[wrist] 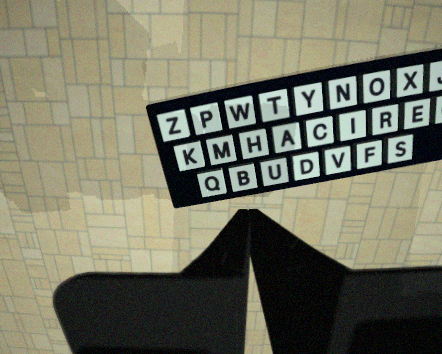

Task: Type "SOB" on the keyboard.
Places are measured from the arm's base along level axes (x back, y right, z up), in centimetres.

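Where they show: gripper, fingertip midpoint: (247, 218).
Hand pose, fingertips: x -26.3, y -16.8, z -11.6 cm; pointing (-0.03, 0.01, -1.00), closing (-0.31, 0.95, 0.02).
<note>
After its pixels a point has its place.
A black keyboard (186, 194) @[x -24.0, y -19.9, z -17.4 cm] with white letter keys lies tilted across the right part of the wrist view, its right end cut off by the frame edge. The S key (400, 149) @[x -31.1, y -7.4, z -16.9 cm] is at the right end of the bottom row. The O key (377, 87) @[x -34.1, y -10.6, z -16.9 cm] is in the top row. The B key (243, 178) @[x -26.4, y -16.6, z -16.9 cm] is second from the left in the bottom row. My gripper (247, 218) @[x -26.3, y -16.8, z -11.6 cm] is shut and empty. In the image its tips show just below the keyboard's lower edge, under the B and U keys. Their height above the surface is hard to tell.
The keyboard rests on a beige surface (100, 230) @[x -18.6, y -25.8, z -18.5 cm] with a stone-tile pattern. Darker shadow patches fall on it at the left and upper left. Shadow also falls on several keys, including T, A and U.
</note>
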